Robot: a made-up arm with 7 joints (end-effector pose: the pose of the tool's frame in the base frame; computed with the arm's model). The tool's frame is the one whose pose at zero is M.
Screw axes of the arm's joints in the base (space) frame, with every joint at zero. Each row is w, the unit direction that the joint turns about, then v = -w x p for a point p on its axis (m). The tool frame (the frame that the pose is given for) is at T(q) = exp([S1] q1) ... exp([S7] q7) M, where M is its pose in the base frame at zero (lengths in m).
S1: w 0 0 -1 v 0 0 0
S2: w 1 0 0 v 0 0.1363 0.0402
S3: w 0 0 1 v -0.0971 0.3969 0
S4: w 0 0 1 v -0.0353 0.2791 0
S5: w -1 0 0 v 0 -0.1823 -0.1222
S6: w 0 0 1 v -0.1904 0.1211 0
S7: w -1 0 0 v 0 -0.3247 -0.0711
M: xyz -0.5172 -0.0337 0.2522 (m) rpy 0 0 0 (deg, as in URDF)
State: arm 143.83 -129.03 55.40 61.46 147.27 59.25 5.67
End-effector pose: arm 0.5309 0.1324 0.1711 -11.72 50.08 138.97
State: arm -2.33 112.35 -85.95 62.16 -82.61 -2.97 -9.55
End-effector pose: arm -0.5906 -0.1454 -0.1274 -151.89 -12.89 32.83
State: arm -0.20 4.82 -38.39 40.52 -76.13 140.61 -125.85
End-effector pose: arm 0.1152 -0.4795 -0.2318 -54.20 -62.20 -147.58
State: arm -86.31 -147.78 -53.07 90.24 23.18 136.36 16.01
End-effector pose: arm -0.3193 0.3061 0.0482 109.32 -100.07 -16.52
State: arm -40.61 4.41 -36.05 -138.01 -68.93 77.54 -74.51
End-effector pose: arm -0.3336 0.1068 -0.1197 43.83 -83.85 -0.65
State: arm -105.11 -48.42 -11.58 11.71 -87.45 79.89 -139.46
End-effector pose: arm 0.6167 -0.1605 0.1459 -11.13 -136.88 -38.68
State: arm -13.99 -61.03 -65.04 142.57 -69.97 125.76 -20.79
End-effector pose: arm 0.1784 -0.3341 -0.0755 -86.60 -71.22 -130.69
